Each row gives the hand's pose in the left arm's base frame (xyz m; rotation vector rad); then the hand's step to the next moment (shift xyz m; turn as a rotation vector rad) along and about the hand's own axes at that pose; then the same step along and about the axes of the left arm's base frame.
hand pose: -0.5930 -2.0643 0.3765 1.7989 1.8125 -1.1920
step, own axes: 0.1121 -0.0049 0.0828 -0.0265 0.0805 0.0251
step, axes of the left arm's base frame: -0.0485 0.0146 -0.1299 0.0712 -0.0475 -0.0220
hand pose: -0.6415 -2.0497 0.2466 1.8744 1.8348 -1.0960
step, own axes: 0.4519 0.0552 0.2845 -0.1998 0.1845 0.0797
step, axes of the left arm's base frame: -0.0828 0.1233 -0.5159 0.1711 -0.2239 0.0303
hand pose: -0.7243 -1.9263 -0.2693 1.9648 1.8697 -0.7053
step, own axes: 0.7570 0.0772 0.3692 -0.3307 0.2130 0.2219
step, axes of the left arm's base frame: 0.0411 0.4120 -0.7375 0.1806 -0.4137 -0.0150
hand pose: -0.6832 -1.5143 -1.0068 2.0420 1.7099 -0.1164
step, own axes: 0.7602 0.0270 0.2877 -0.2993 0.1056 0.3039
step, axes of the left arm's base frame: 0.2586 0.5711 -0.5180 0.1045 -0.4063 -0.1308
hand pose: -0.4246 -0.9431 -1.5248 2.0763 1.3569 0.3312
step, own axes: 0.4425 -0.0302 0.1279 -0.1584 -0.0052 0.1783
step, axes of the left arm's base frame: 0.2386 0.3553 -0.1730 0.0197 -0.2047 -0.1208
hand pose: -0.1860 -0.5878 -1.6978 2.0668 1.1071 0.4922
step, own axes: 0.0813 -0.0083 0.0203 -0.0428 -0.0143 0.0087
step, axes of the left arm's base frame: 0.0533 0.0620 -0.0202 -0.0263 -0.0340 -0.0162
